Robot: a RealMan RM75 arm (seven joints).
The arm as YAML. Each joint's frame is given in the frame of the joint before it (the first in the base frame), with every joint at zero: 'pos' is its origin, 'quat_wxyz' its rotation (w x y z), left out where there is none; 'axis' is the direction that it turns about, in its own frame. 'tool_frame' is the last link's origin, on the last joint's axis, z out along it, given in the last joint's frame.
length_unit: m
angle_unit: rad
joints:
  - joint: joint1
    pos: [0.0, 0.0, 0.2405]
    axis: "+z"
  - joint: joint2
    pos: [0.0, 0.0, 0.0]
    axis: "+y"
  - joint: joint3
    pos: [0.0, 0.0, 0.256]
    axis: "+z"
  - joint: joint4
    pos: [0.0, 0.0, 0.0]
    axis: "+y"
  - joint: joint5
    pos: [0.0, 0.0, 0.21]
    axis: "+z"
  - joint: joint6
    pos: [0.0, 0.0, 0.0]
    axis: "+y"
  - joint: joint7
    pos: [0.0, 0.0, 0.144]
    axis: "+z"
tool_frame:
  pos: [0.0, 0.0, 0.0]
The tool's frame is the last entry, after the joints.
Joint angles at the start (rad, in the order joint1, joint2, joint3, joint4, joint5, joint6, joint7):
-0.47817, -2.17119, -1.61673, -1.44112, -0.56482, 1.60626, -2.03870
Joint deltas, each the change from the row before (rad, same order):
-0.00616, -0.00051, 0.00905, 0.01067, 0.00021, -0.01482, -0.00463
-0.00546, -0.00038, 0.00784, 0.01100, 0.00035, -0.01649, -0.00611
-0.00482, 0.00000, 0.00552, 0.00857, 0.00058, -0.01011, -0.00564
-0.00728, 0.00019, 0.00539, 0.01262, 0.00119, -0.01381, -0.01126
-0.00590, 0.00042, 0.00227, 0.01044, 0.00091, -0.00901, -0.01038
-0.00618, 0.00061, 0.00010, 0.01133, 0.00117, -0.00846, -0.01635
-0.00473, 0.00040, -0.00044, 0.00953, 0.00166, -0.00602, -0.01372
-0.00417, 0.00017, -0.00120, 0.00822, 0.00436, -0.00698, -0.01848
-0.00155, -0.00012, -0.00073, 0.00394, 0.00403, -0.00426, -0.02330
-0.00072, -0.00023, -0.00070, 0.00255, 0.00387, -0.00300, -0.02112
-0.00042, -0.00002, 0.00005, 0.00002, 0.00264, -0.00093, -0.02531
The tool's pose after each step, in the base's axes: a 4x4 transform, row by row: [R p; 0 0 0 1], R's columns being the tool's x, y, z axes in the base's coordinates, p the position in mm. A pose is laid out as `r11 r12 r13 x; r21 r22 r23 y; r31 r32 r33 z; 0 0 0 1`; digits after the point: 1 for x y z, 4 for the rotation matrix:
0.9144 0.0942 -0.3936 -172.1; 0.1332 -0.9884 0.0729 306.0; -0.3822 -0.1191 -0.9164 -46.5; 0 0 0 1
0.9148 0.0925 -0.3932 -171.3; 0.1336 -0.9879 0.0782 307.6; -0.3812 -0.1241 -0.9161 -49.2; 0 0 0 1
0.9144 0.0927 -0.3940 -170.9; 0.1348 -0.9876 0.0806 308.6; -0.3817 -0.1268 -0.9156 -51.1; 0 0 0 1
0.9134 0.0973 -0.3953 -170.4; 0.1416 -0.9863 0.0845 310.4; -0.3816 -0.1332 -0.9147 -53.3; 0 0 0 1
0.9120 0.1043 -0.3966 -170.4; 0.1503 -0.9848 0.0866 311.8; -0.3816 -0.1386 -0.9139 -54.7; 0 0 0 1
0.9096 0.1185 -0.3982 -170.8; 0.1668 -0.9820 0.0887 313.4; -0.3805 -0.1471 -0.9130 -55.8; 0 0 0 1
0.9069 0.1315 -0.4002 -171.3; 0.1815 -0.9793 0.0897 314.6; -0.3801 -0.1540 -0.9120 -56.5; 0 0 0 1
0.9030 0.1476 -0.4034 -172.1; 0.2012 -0.9751 0.0935 316.1; -0.3796 -0.1656 -0.9102 -57.0; 0 0 0 1
0.8982 0.1680 -0.4061 -172.7; 0.2251 -0.9695 0.0966 316.9; -0.3775 -0.1782 -0.9087 -57.1; 0 0 0 1
0.8934 0.1865 -0.4087 -173.3; 0.2467 -0.9640 0.0992 317.5; -0.3755 -0.1895 -0.9073 -57.2; 0 0 0 1
0.8879 0.2076 -0.4106 -173.5; 0.2706 -0.9574 0.1011 317.8; -0.3721 -0.2009 -0.9062 -57.0; 0 0 0 1

